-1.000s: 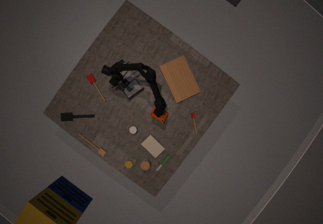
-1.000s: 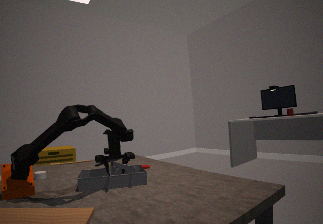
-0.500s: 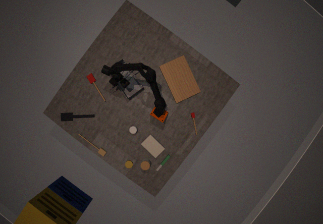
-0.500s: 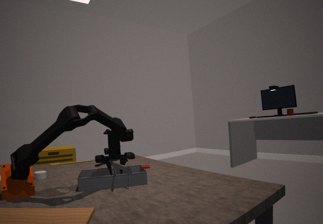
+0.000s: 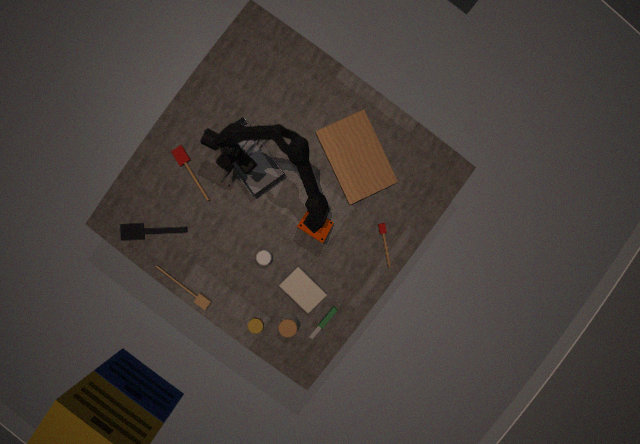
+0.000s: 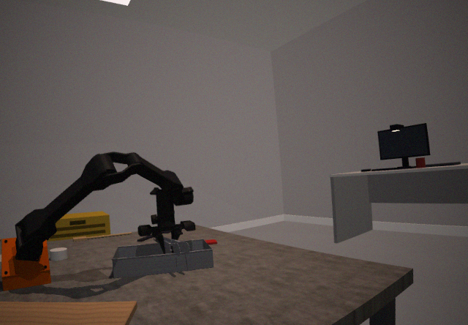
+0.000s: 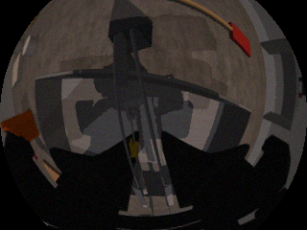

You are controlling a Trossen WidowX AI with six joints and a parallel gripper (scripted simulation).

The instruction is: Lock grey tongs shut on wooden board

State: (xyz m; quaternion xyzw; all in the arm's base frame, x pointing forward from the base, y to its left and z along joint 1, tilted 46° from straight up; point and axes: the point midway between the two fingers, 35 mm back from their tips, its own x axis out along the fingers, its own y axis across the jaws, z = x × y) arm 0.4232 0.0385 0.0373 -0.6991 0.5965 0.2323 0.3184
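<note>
The grey roasting tin lies 2 cm behind my gripper tip and 2 cm to the right of it. Also, from my gripper tip: white puck 37 cm behind, 26 cm to the left, 2 cm below; red spatula 15 cm ahead, 21 cm to the left, 3 cm below; wooden board 37 cm behind, 35 cm to the right, 3 cm below.
</note>
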